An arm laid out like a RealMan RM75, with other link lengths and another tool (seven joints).
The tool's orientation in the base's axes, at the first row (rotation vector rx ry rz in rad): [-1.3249 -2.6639 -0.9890]
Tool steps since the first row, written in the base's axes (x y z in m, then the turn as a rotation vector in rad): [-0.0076 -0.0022 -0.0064 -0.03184 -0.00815 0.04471]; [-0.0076 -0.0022 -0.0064 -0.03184 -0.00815 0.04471]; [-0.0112 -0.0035 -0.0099 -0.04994 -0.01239 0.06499]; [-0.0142 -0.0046 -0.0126 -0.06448 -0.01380 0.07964]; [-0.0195 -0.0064 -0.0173 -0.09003 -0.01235 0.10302]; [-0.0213 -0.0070 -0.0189 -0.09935 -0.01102 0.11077]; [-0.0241 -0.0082 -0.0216 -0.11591 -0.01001 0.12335]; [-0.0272 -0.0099 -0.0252 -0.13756 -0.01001 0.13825]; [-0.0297 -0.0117 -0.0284 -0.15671 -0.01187 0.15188]
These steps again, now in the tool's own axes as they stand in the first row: [0.0016 -0.0099 0.0020 0.02679 -0.00270 -0.04852]; [0.0016 -0.0099 0.0020 0.02679 -0.00270 -0.04852]; [0.0020 -0.0149 0.0031 0.04091 -0.00680 -0.07177]; [0.0024 -0.0190 0.0039 0.05323 -0.01008 -0.08807]; [0.0032 -0.0261 0.0053 0.07705 -0.01536 -0.11269]; [0.0035 -0.0285 0.0058 0.08610 -0.01735 -0.12061]; [0.0037 -0.0325 0.0066 0.10089 -0.02212 -0.13447]; [0.0035 -0.0374 0.0077 0.11886 -0.02976 -0.15206]; [0.0030 -0.0417 0.0087 0.13355 -0.03711 -0.16898]
